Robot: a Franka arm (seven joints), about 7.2 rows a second.
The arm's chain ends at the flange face. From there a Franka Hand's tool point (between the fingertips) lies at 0.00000 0.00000 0.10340 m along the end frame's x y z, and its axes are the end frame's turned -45 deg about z.
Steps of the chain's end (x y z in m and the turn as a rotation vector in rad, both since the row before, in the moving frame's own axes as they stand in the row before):
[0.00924 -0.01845 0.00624 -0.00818 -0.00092 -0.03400]
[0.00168 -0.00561 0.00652 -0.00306 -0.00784 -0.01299]
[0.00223 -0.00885 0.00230 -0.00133 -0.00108 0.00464]
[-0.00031 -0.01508 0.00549 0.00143 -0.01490 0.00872]
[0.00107 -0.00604 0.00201 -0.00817 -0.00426 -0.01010]
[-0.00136 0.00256 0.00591 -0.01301 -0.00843 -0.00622]
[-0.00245 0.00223 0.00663 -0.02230 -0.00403 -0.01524]
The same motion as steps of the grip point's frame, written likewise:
[0.01892 -0.00597 0.00624 -0.00513 -0.00643 -0.03400]
[0.00436 -0.00312 0.00652 0.00338 -0.00771 -0.01299]
[0.00766 -0.00466 0.00230 -0.00018 -0.00170 0.00464]
[0.00946 -0.01208 0.00548 0.01155 -0.00952 0.00872]
[0.00412 -0.00322 0.00201 -0.00276 -0.00879 -0.01010]
[-0.00434 0.00119 0.00590 -0.00324 -0.01516 -0.00622]
[-0.00522 0.00119 0.00660 -0.01292 -0.01862 -0.01524]

